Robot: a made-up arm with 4 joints.
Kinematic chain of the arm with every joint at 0, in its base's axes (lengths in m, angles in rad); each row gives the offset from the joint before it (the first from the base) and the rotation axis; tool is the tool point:
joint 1: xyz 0 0 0.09 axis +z
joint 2: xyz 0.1 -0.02 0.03 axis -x
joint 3: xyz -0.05 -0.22 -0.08 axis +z
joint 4: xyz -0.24 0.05 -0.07 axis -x
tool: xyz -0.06 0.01 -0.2
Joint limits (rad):
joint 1: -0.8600..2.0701
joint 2: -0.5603..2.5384
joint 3: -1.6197..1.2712
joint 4: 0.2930..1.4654
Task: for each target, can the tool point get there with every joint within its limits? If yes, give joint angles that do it. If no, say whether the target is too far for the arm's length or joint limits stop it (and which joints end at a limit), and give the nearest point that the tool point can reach.
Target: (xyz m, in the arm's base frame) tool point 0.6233 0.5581 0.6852
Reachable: no: too far | nearest point 0.4179 0.3025 0.4698 | short by 0.392 m
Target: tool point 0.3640 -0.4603 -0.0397
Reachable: yes | joints 0.8675 0.3348 0.8873 0.4646
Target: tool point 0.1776 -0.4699 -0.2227
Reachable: yes | joints 0.5780 -0.0176 0.9252 0.4509
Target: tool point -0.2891 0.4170 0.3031
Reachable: no: joint limits stop it (at a limit: joint 2, joint 4) | nearest point -0.1624 0.2342 0.3766 | short by 0.234 m
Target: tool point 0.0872 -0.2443 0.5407
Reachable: yes | joints 1.6516 2.0810 -0.0042 1.1168
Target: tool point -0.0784 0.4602 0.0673
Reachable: no: joint limits stop it (at a limit: joint 1, joint 2, joint 4) | nearest point -0.0665 0.2019 -0.0300 | short by 0.276 m
